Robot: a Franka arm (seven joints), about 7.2 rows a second.
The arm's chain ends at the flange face. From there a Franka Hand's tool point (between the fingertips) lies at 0.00 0.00 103.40 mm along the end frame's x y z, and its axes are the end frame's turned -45 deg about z.
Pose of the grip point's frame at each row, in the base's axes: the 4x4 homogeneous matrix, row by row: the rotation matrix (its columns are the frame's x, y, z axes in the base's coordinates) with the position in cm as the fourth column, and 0 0 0 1 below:
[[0.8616 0.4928 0.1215 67.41], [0.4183 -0.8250 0.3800 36.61], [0.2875 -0.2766 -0.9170 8.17], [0 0 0 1]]
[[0.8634 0.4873 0.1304 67.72], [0.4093 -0.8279 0.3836 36.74], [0.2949 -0.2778 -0.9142 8.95], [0 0 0 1]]
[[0.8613 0.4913 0.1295 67.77], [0.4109 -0.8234 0.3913 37.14], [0.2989 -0.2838 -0.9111 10.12], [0 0 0 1]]
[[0.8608 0.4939 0.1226 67.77], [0.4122 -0.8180 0.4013 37.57], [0.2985 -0.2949 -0.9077 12.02], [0 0 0 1]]
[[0.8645 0.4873 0.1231 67.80], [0.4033 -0.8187 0.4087 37.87], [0.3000 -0.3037 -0.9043 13.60], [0 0 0 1]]
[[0.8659 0.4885 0.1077 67.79], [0.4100 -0.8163 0.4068 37.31], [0.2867 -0.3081 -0.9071 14.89], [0 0 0 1]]
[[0.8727 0.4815 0.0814 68.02], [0.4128 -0.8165 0.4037 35.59], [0.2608 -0.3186 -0.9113 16.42], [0 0 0 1]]
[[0.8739 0.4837 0.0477 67.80], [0.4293 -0.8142 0.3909 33.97], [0.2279 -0.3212 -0.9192 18.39], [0 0 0 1]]
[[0.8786 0.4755 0.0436 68.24], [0.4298 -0.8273 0.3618 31.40], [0.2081 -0.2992 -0.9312 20.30], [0 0 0 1]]
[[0.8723 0.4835 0.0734 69.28], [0.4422 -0.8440 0.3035 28.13], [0.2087 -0.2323 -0.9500 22.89], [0 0 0 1]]
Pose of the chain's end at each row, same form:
[[0.9577 -0.2608 0.1215 66.15], [-0.2876 -0.8791 0.3800 32.68], [0.0077 -0.3989 -0.9170 17.65], [0 0 0 1]]
[[0.9551 -0.2659 0.1304 66.37], [-0.2960 -0.8748 0.3836 32.77], [0.0121 -0.4050 -0.9142 18.40], [0 0 0 1]]
[[0.9564 -0.2616 0.1295 66.43], [-0.2917 -0.8728 0.3913 33.09], [0.0107 -0.4120 -0.9111 19.54], [0 0 0 1]]
[[0.9579 -0.2594 0.1226 66.50], [-0.2869 -0.8699 0.4013 33.42], [0.0025 -0.4196 -0.9077 21.41], [0 0 0 1]]
[[0.9559 -0.2667 0.1231 66.53], [-0.2937 -0.8641 0.4087 33.64], [-0.0026 -0.4269 -0.9043 22.95], [0 0 0 1]]
[[0.9577 -0.2669 0.1077 66.68], [-0.2873 -0.8671 0.4068 33.10], [-0.0151 -0.4206 -0.9071 24.27], [0 0 0 1]]
[[0.9576 -0.2766 0.0814 67.18], [-0.2855 -0.8692 0.4037 31.42], [-0.0409 -0.4097 -0.9113 25.84], [0 0 0 1]]
[[0.9600 -0.2759 0.0477 67.31], [-0.2722 -0.8793 0.3909 29.93], [-0.0660 -0.3883 -0.9192 27.89], [0 0 0 1]]
[[0.9575 -0.2850 0.0436 67.79], [-0.2811 -0.8889 0.3618 27.66], [-0.0644 -0.3587 -0.9312 29.93], [0 0 0 1]]
[[0.9587 -0.2749 0.0734 68.52], [-0.2841 -0.9095 0.3035 24.99], [-0.0167 -0.3118 -0.9500 32.71], [0 0 0 1]]

